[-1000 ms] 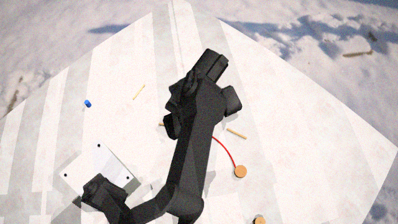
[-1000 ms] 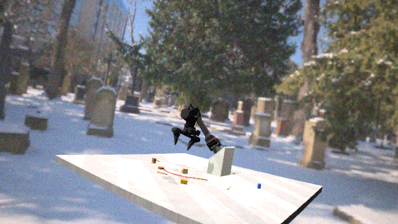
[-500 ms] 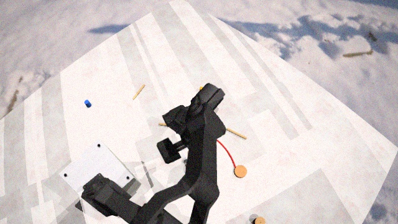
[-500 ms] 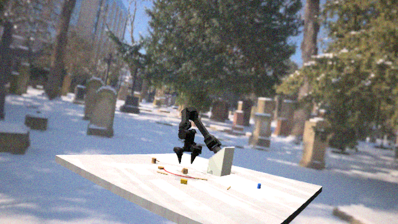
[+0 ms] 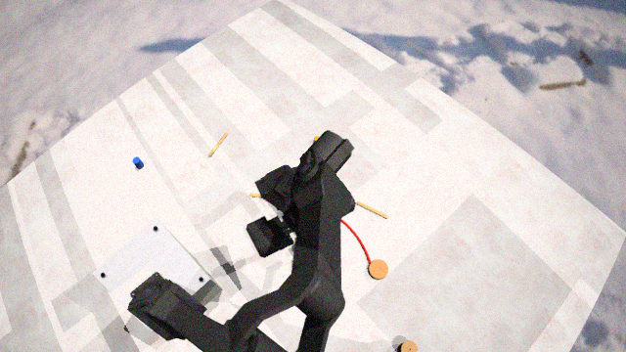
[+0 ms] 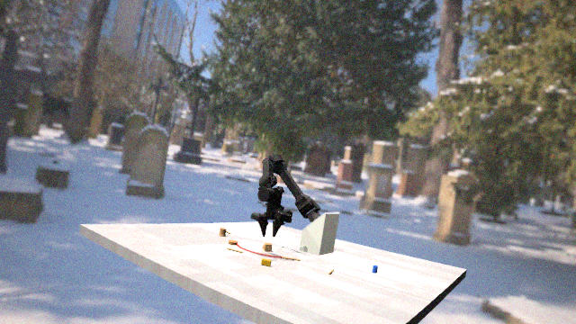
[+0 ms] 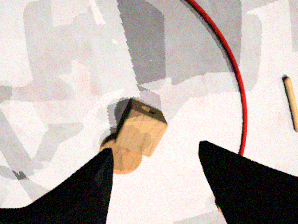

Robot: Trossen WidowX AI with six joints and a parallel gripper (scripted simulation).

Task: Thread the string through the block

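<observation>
The wooden block is 5 cm below my gripper tip and 1 cm behind it. Also, from my gripper tip: yellow piece (20 cm ahead, 16 cm to the left, 5 cm below); round wooden button (14 cm to the right, 7 cm ahead, 5 cm below); blue cylinder (44 cm to the left, 16 cm behind, 5 cm below).
</observation>
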